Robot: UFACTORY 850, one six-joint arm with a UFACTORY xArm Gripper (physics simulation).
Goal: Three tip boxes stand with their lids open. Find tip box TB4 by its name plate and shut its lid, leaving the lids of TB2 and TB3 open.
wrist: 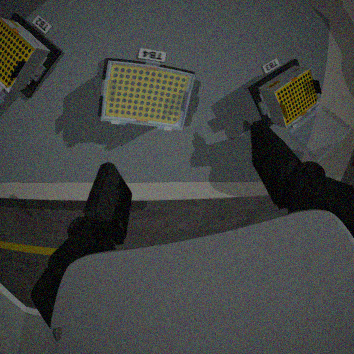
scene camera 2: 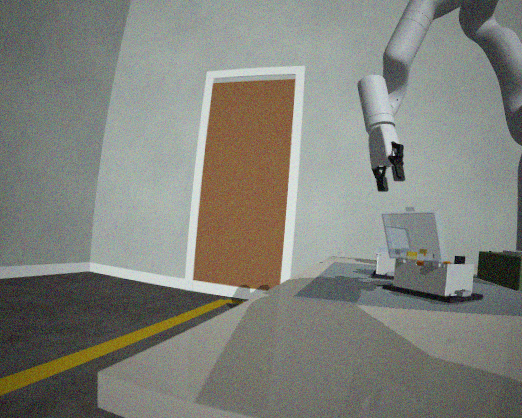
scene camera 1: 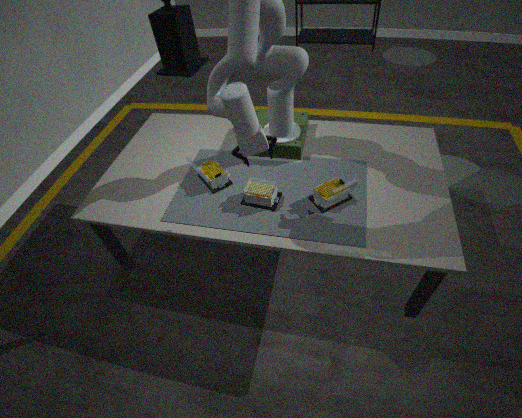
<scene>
In view: the gripper (scene camera 2: 391, 186), a tip box TB3 (scene camera 2: 451, 283) and a blue-grey mat (wrist: 59, 137).
The gripper is seen too in scene camera 1 (scene camera 1: 259, 160). The tip box TB3 is seen too in scene camera 1 (scene camera 1: 322, 204).
</scene>
